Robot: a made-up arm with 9 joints. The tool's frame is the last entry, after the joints.
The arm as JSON. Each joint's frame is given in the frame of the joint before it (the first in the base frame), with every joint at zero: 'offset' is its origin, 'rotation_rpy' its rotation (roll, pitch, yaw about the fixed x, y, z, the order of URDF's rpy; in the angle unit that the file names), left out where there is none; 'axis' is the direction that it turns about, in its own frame. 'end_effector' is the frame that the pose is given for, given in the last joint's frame.
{
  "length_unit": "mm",
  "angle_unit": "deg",
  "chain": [
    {
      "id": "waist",
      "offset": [
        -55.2,
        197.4,
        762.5
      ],
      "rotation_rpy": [
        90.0,
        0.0,
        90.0
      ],
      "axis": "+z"
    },
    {
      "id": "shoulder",
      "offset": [
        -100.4,
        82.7,
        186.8
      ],
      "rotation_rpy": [
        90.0,
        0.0,
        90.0
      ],
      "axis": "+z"
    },
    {
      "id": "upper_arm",
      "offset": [
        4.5,
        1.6,
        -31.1
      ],
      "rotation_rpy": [
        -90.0,
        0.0,
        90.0
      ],
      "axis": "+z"
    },
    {
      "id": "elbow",
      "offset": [
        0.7,
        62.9,
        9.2
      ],
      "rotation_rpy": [
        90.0,
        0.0,
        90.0
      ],
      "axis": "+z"
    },
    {
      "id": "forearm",
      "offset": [
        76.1,
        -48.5,
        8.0
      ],
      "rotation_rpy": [
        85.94,
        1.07,
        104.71
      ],
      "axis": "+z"
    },
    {
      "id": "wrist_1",
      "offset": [
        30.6,
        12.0,
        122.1
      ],
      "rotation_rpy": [
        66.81,
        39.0,
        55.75
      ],
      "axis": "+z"
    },
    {
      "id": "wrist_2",
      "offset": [
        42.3,
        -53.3,
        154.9
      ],
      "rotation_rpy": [
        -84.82,
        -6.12,
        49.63
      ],
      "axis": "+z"
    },
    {
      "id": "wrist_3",
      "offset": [
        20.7,
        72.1,
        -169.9
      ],
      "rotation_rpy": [
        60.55,
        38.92,
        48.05
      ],
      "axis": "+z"
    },
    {
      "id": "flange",
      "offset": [
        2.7,
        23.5,
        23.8
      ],
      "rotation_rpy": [
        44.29,
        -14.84,
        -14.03
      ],
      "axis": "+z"
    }
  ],
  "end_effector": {
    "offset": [
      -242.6,
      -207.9,
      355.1
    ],
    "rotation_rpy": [
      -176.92,
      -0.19,
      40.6
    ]
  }
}
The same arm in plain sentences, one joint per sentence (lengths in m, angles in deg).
The arm has nine revolute joints in a row. What follows holds with every joint at zero, and every direction is one of the base frame's. The first joint lies 0.0552 m along -x and 0.1974 m along +y and 0.7625 m along +z from the base frame's origin and turns about +x. The second joint lies 0.1868 m along +x and 0.1004 m along -y and 0.0827 m along +z from the first joint and turns about +y. The third joint lies 0.0016 m along +x and 0.0311 m along -y and 0.0045 m along +z from the second joint and turns about -z. The fourth joint lies 0.0007 m along +x and 0.0629 m along -y and 0.0092 m along -z from the third joint and turns about +x. The fifth joint lies 0.008 m along +x and 0.0761 m along -y and 0.0485 m along +z from the fourth joint and turns about the direction (0.070797, -0.964455, -0.254588). The sixth joint lies 0.02 m along +x and 0.1091 m along -y and 0.0607 m along -z from the fifth joint and turns about the direction (-0.306811, -0.089703, -0.947534). The seventh joint lies 0.0625 m along -x and 0.0525 m along +y and 0.1482 m along -z from the sixth joint and turns about the direction (0, -1, -0.0001). The eighth joint lies 0.0483 m along +x and 0.1699 m along +y and 0.0574 m along +z from the seventh joint and turns about the direction (0.635907, -0.382504, -0.670308). The ninth joint lies 0.0241 m along +x and 0.0233 m along -y and 0.0007 m along +z from the eighth joint and turns about the direction (0.0032, -0.053902, -0.998541). The tool frame, which is the frame that the pose is given for, lies 0.3184 m along -x and 0.0192 m along -y and 0.3556 m along -z from the ninth joint; its axes are the base frame's turned by roll -0.01, pitch 0.01 and yaw 0 deg (as in URDF: about the fixed x, then y, then z).
